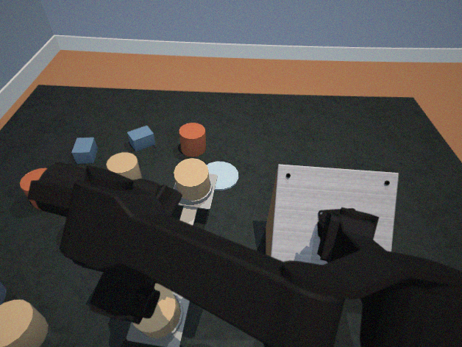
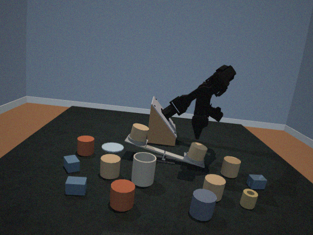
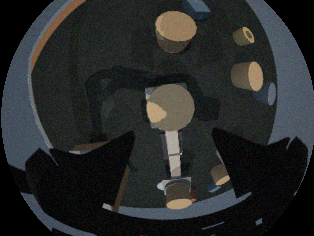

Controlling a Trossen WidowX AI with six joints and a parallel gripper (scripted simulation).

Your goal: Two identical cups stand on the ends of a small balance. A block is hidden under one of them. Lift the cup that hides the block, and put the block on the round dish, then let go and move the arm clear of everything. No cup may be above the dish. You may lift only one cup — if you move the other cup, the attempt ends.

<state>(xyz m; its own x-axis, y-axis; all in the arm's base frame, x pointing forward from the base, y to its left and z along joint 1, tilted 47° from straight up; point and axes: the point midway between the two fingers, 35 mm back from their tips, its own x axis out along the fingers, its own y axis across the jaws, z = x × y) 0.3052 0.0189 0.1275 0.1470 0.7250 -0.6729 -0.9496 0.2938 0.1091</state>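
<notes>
My gripper tip is 9 cm above the mint block and 1 cm to the right of it. Round my gripper tip: blue-grey cylinder 32 cm ahead, 10 cm below, 3 cm to the right; small yellow ring 28 cm ahead, 13 cm to the left, 11 cm below; white hollow cylinder 22 cm to the right, 16 cm ahead, 9 cm below.
</notes>
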